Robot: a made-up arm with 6 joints. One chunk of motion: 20 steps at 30 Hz.
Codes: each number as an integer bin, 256 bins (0 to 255) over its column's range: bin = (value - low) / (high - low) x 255, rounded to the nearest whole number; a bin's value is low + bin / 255 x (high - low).
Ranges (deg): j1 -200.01..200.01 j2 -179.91..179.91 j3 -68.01..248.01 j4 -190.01..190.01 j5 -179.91..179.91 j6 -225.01..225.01
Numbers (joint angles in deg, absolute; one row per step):
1: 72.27 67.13 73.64 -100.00 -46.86 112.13
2: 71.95 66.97 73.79 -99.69 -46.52 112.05
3: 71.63 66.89 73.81 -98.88 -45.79 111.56
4: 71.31 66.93 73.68 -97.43 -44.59 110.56
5: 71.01 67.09 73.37 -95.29 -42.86 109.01
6: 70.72 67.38 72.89 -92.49 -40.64 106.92
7: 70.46 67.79 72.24 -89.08 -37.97 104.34
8: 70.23 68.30 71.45 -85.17 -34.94 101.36
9: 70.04 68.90 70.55 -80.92 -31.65 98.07
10: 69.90 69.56 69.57 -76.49 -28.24 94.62
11: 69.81 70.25 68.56 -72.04 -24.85 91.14
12: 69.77 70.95 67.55 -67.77 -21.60 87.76
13: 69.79 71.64 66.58 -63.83 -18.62 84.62
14: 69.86 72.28 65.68 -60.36 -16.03 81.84
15: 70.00 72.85 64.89 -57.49 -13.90 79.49
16: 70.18 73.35 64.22 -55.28 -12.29 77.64
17: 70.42 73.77 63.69 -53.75 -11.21 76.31
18: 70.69 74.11 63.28 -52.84 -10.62 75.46
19: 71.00 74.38 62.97 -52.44 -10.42 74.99
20: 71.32 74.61 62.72 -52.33 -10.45 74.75
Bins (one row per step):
1: 174 175 114 60 94 191
2: 173 175 114 61 95 191
3: 173 175 114 61 95 191
4: 173 175 114 62 96 190
5: 173 175 114 64 97 189
6: 173 175 114 65 99 188
7: 172 176 113 68 101 187
8: 172 176 113 70 103 185
9: 172 176 112 73 105 183
10: 172 177 111 76 107 181
11: 172 177 110 79 110 179
12: 172 178 109 82 112 177
13: 172 178 109 85 114 175
14: 172 179 108 87 116 174
15: 172 179 107 89 118 173
16: 172 179 107 90 119 171
17: 172 180 106 91 120 171
18: 173 180 106 92 120 170
19: 173 180 106 92 120 170
20: 173 180 105 92 120 170

